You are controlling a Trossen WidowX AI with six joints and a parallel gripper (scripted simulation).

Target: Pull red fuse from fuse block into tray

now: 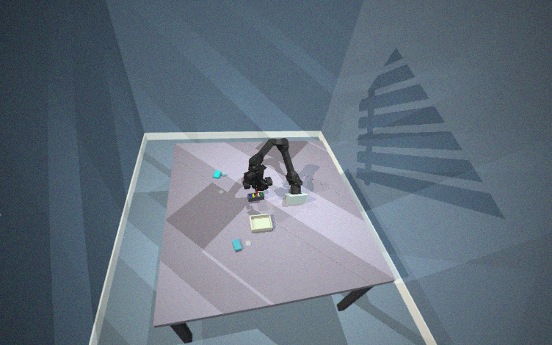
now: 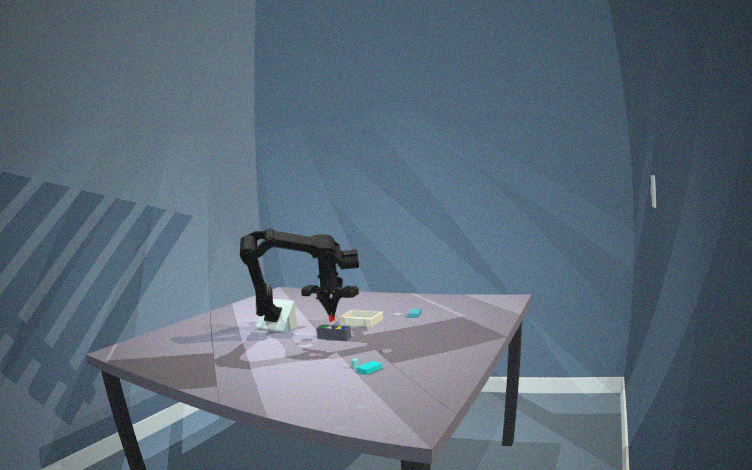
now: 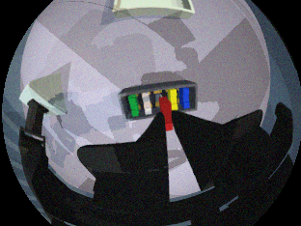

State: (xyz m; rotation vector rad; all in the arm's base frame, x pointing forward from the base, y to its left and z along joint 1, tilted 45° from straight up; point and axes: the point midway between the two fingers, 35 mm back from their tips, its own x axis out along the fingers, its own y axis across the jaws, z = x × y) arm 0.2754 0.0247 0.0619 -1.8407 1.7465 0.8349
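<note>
Right now my gripper tip is 210 mm to the right of the tray and 80 mm above it. From my gripper tip the other things lie so: red fuse (10 mm below).
</note>
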